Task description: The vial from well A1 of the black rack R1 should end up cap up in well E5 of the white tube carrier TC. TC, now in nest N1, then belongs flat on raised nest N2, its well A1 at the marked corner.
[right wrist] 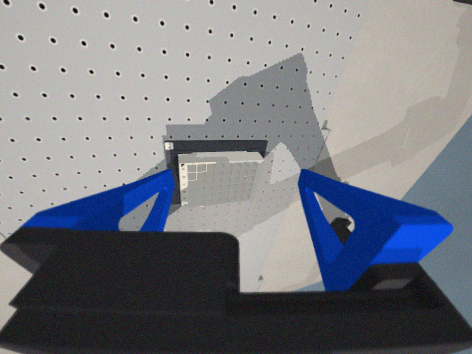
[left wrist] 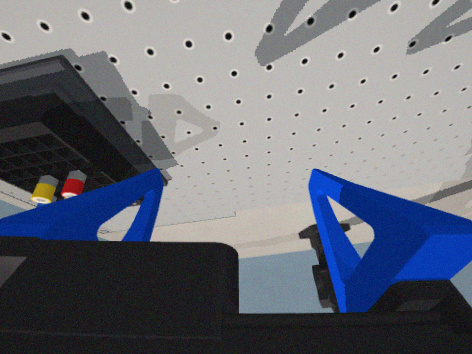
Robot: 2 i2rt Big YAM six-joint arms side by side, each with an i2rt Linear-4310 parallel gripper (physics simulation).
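In the left wrist view a black rack [left wrist: 75,135] with a grid of wells stands at the left edge, partly cut off. A yellow-capped vial [left wrist: 44,191] and a red-capped vial [left wrist: 74,185] stand in it; well labels cannot be read. My left gripper [left wrist: 235,177] is open and empty, to the right of the rack. In the right wrist view the white tube carrier [right wrist: 220,181] sits on a dark nest [right wrist: 215,145] with a white mark at one corner. My right gripper [right wrist: 236,176] is open and empty, with the carrier beyond its fingertips, nearer the left finger. No second nest can be made out.
The light perforated table top [left wrist: 280,107] [right wrist: 100,100] carries broad arm and gripper shadows. A black mechanical part [left wrist: 322,265] shows behind the right finger in the left wrist view. A dark object [right wrist: 342,229] shows through the right finger's opening in the right wrist view.
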